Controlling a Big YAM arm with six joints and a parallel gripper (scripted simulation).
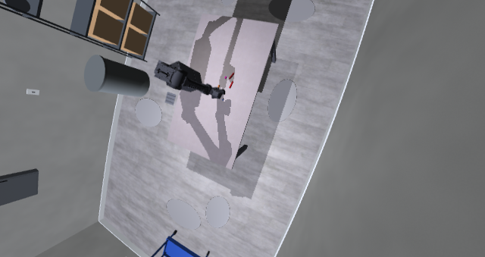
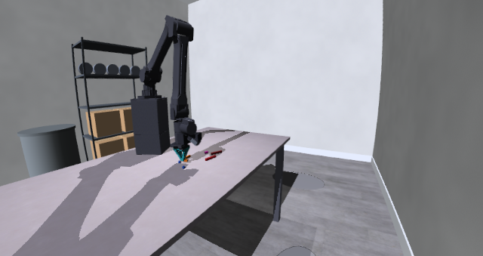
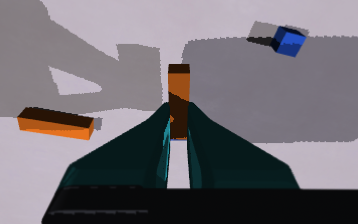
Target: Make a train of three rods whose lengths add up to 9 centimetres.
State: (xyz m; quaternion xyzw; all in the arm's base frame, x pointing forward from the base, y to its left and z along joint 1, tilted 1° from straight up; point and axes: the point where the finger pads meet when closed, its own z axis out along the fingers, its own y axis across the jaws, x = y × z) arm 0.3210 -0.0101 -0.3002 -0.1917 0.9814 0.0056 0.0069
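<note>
Now: the magenta rod 10 mm behind my hand, 180 mm to the left of it and 20 mm below it.
</note>
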